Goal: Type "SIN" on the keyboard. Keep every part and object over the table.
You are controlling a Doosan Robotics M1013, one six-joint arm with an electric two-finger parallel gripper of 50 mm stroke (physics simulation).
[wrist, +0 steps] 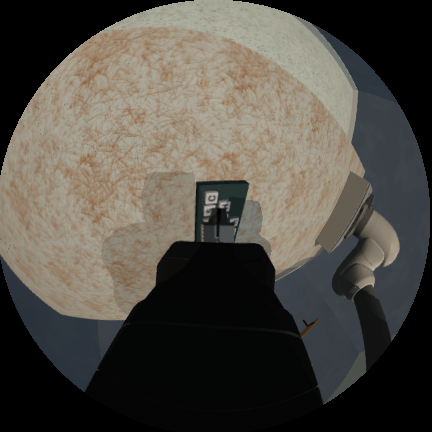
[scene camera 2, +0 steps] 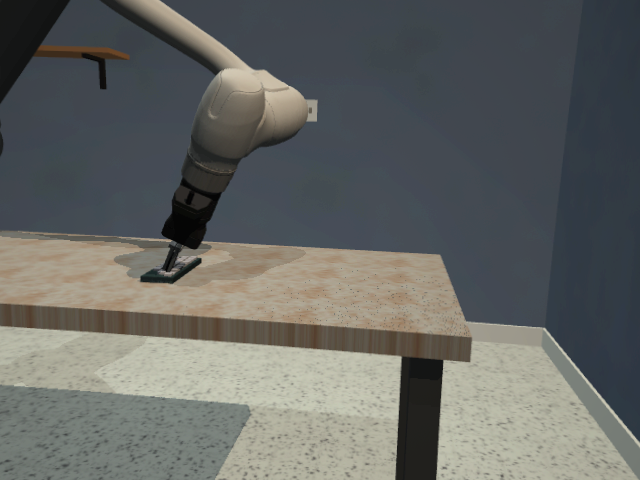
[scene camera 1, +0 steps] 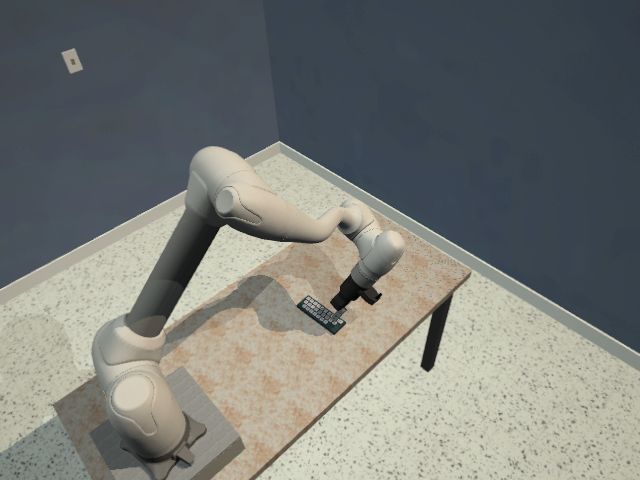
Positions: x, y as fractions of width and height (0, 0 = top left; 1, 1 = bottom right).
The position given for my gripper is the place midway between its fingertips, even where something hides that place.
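Note:
My gripper (scene camera 2: 0.26, 0.56) is visible, also in the wrist view (wrist: 0.51, 0.50). A dark green keyboard (wrist: 0.53, 0.45) is present.

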